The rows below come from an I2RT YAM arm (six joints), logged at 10 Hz.
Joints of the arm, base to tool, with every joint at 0 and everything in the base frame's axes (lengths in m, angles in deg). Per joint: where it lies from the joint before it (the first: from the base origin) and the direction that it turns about. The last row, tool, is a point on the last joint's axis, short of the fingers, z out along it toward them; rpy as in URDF.
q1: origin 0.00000 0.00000 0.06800 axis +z
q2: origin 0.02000 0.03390 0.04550 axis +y
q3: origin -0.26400 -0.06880 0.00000 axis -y
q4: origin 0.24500 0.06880 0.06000 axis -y
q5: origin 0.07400 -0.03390 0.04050 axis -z
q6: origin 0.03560 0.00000 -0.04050 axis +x
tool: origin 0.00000 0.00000 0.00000 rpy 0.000 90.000 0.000
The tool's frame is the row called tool.
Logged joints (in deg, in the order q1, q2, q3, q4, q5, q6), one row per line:
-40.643, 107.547, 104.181, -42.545, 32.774, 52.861
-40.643, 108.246, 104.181, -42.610, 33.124, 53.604
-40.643, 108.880, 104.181, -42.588, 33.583, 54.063
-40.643, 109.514, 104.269, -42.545, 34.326, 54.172
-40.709, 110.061, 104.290, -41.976, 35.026, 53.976
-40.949, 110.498, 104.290, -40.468, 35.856, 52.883
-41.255, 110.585, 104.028, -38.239, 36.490, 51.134
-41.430, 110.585, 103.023, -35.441, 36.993, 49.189
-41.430, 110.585, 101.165, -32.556, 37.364, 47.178
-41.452, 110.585, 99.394, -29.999, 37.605, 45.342
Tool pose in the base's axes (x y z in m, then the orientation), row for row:
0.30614, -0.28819, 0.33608, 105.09, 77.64, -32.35
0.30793, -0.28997, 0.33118, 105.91, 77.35, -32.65
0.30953, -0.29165, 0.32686, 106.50, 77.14, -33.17
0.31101, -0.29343, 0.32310, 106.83, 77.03, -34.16
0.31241, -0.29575, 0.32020, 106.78, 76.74, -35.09
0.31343, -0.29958, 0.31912, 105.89, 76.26, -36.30
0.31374, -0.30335, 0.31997, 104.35, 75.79, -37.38
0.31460, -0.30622, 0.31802, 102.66, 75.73, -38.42
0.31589, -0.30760, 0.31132, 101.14, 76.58, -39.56
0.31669, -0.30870, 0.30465, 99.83, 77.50, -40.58
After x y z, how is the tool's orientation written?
As a rotation vector, in degrees.
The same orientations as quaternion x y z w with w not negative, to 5 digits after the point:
0.72027, 0.53213, -0.22172, 0.38587
0.72438, 0.52904, -0.22331, 0.38146
0.72712, 0.52667, -0.22647, 0.37767
0.72814, 0.52503, -0.23283, 0.37410
0.72771, 0.52298, -0.23914, 0.37382
0.72343, 0.52100, -0.24800, 0.37907
0.71608, 0.52009, -0.25651, 0.38850
0.70725, 0.52173, -0.26469, 0.39691
0.69767, 0.52826, -0.27289, 0.39966
0.68902, 0.53490, -0.28008, 0.40086

